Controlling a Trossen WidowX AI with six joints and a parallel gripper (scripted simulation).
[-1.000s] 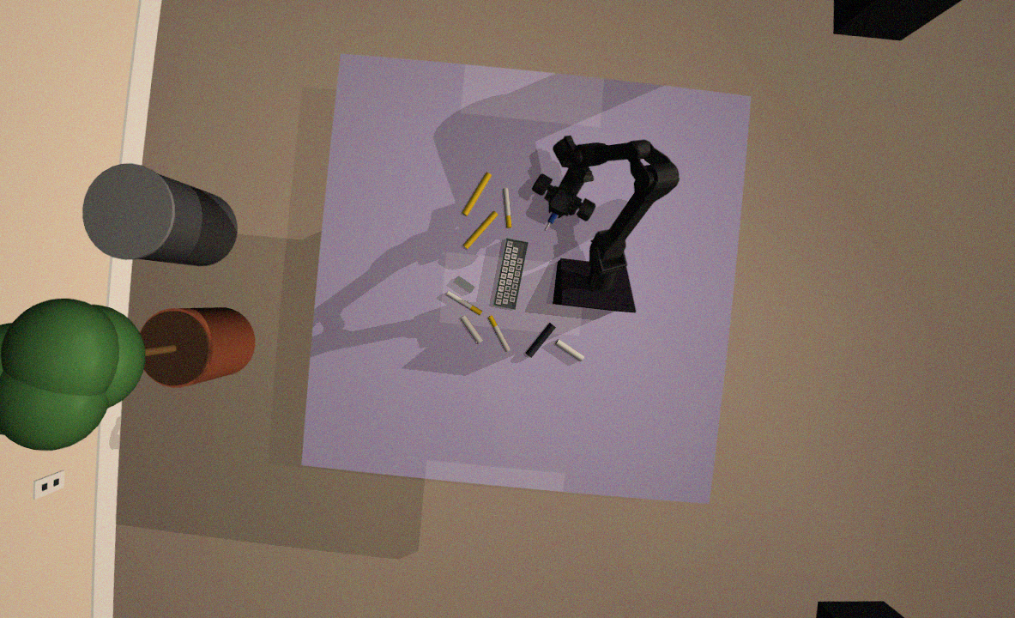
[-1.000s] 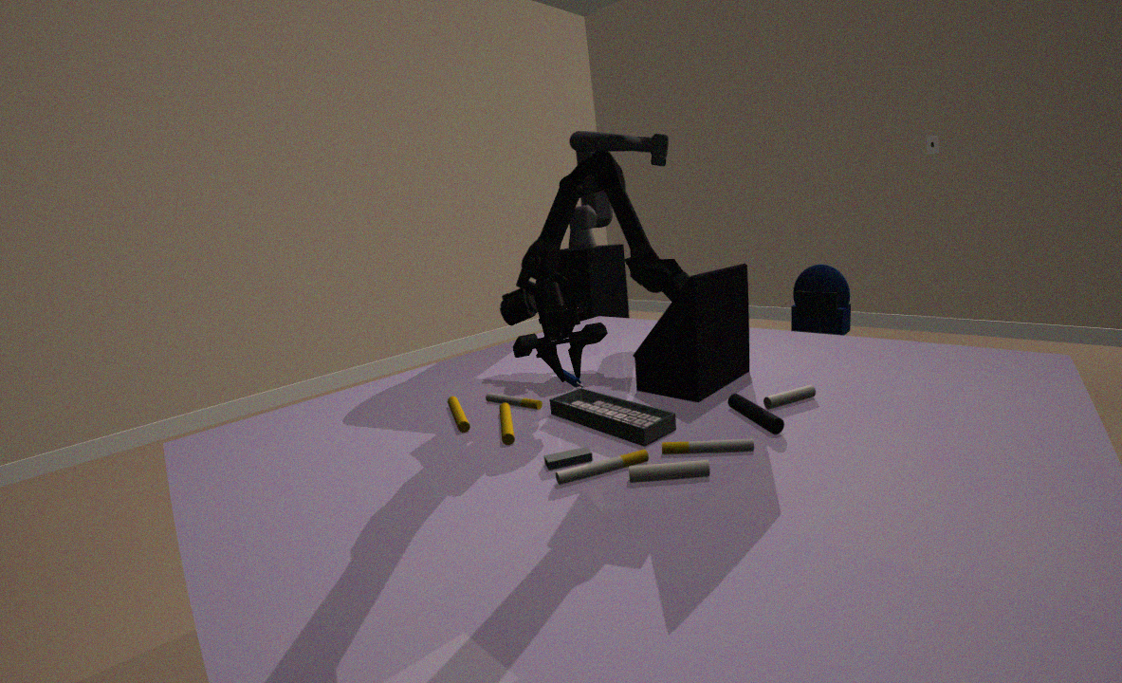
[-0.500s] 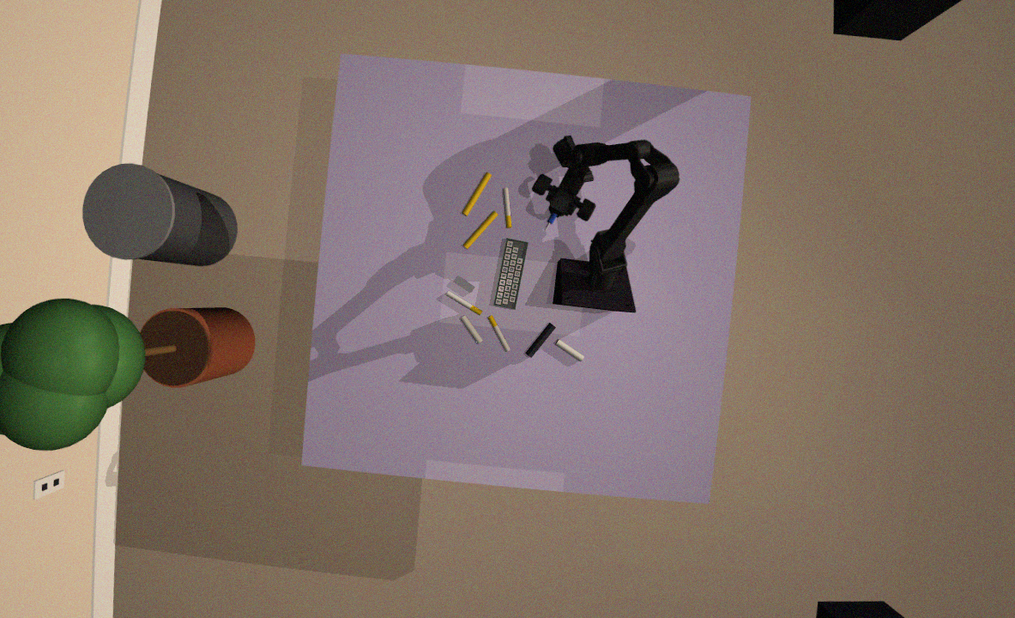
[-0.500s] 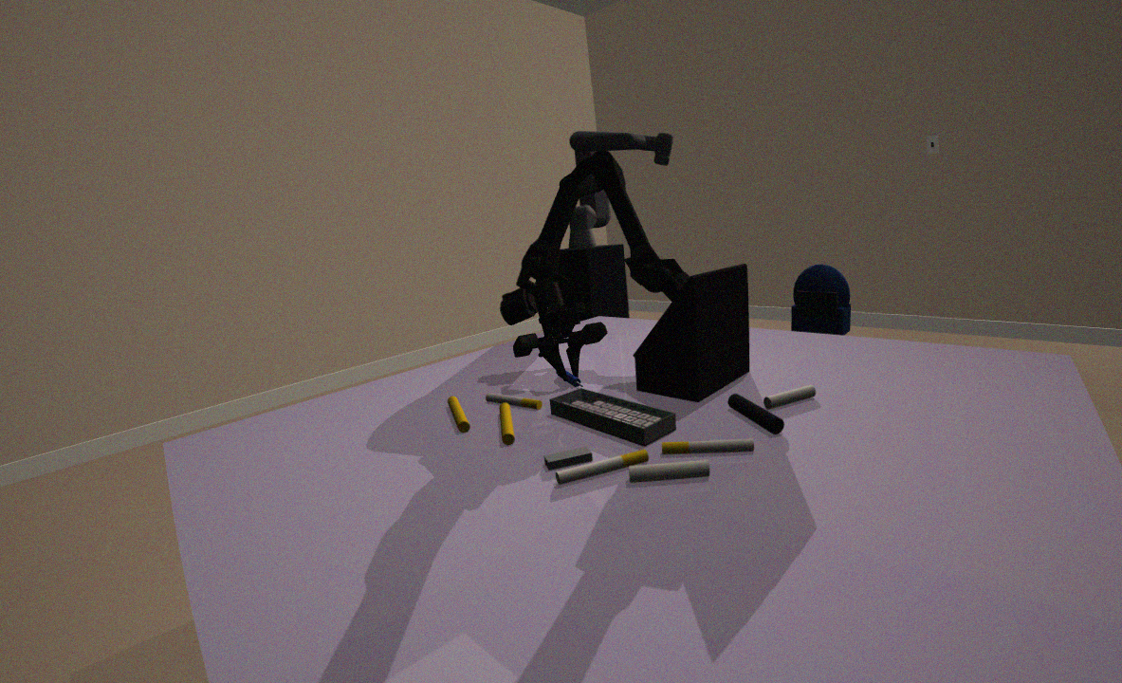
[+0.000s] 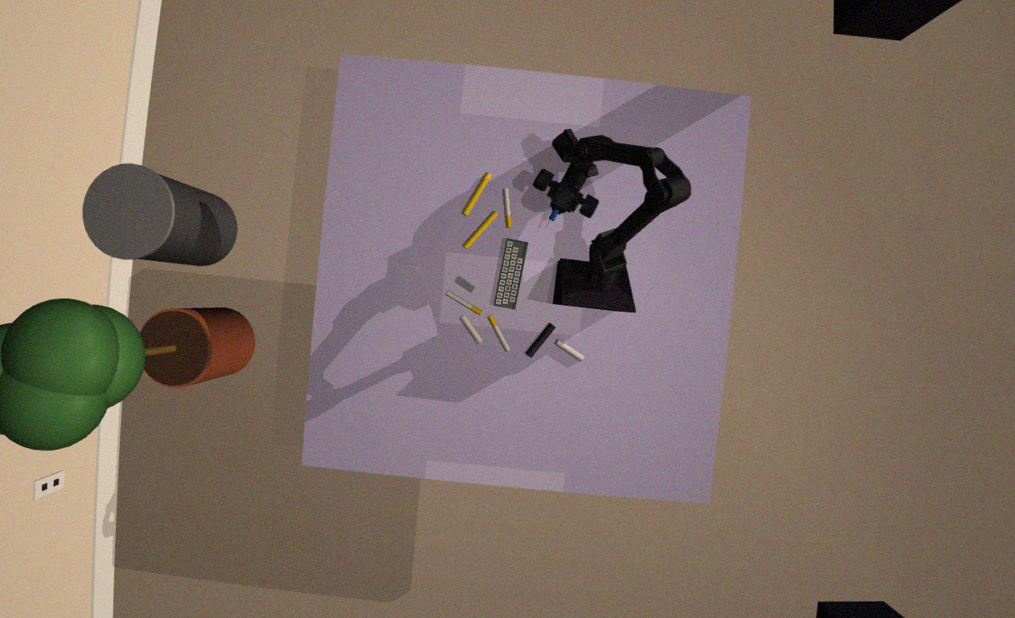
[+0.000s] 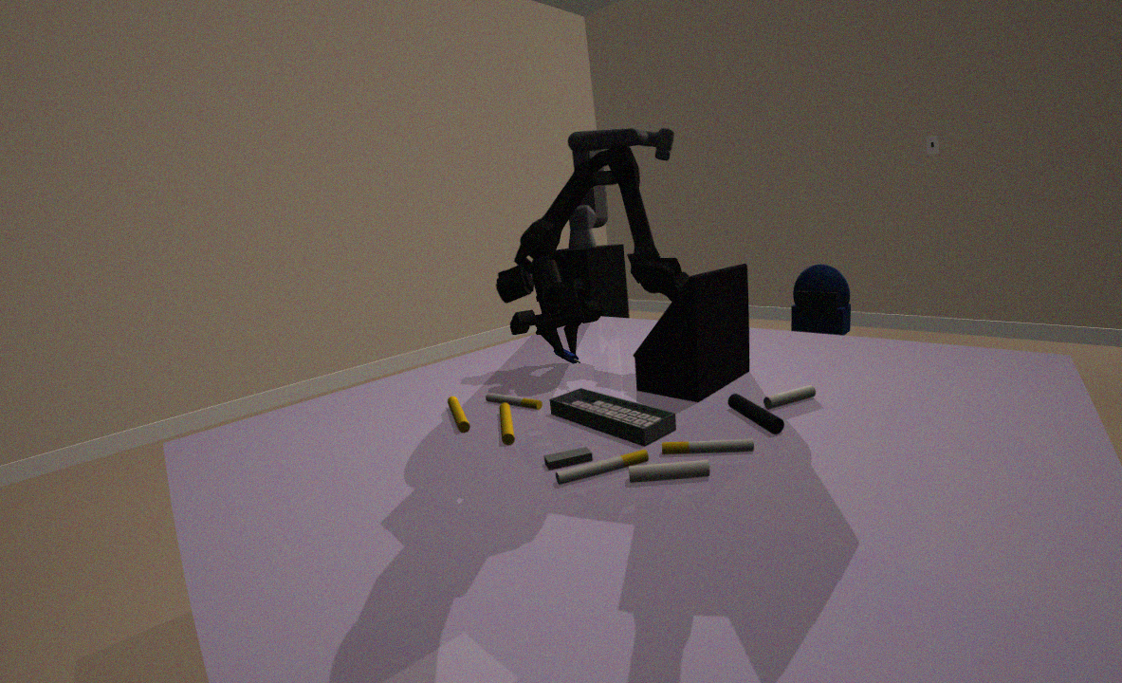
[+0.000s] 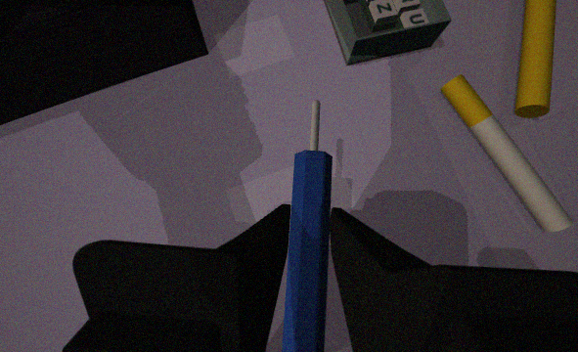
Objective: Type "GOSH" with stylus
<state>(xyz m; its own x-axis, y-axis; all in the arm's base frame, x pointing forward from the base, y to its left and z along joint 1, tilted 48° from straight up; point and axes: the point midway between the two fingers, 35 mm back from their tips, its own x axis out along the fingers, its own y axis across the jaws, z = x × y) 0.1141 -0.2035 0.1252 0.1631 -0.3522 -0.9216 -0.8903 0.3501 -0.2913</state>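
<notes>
The stylus tip is 40 mm to the left of my gripper tip and 20 mm ahead of it. The rest, counted from my gripper tip: grey block: 260 mm ahead, 230 mm to the left, 50 mm below; then stylus: 10 mm to the left, 10 mm ahead.
</notes>
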